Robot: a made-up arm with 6 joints.
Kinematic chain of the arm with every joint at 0, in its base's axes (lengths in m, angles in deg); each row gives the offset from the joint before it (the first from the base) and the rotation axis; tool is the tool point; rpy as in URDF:
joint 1: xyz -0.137 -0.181 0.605 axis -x
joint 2: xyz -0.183 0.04 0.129 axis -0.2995 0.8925 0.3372
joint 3: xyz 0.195 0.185 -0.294 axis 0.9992 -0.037 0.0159
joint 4: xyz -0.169 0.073 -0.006 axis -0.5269 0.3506 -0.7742
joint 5: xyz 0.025 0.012 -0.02 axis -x
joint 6: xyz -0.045 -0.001 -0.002 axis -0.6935 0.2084 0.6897
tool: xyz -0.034 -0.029 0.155 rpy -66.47 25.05 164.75
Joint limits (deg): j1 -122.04..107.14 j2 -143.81..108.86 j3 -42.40..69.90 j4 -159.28..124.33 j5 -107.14..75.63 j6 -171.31..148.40
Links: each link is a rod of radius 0.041 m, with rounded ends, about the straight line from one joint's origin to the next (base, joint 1, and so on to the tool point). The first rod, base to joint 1, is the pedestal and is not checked.
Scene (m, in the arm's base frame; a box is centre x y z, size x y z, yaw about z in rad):
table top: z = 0
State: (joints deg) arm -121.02 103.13 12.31 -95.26 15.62 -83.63
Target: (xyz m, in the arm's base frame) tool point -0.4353 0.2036 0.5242
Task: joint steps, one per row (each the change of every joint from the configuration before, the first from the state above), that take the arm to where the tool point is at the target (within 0.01 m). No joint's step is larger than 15 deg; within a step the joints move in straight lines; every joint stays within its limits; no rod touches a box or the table.
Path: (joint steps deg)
1: 12.56 -12.75 0.21 -5.48 -2.96 -1.84
2: 12.56 -12.76 0.22 -5.47 -2.97 -1.84
3: 12.56 -12.75 0.21 -5.48 -2.96 -1.84
4: 12.56 -12.75 0.21 -5.48 -2.97 -1.83
5: 12.56 -12.76 0.22 -5.48 -2.96 -1.84
6: 12.56 -12.75 0.21 -5.47 -2.96 -1.84

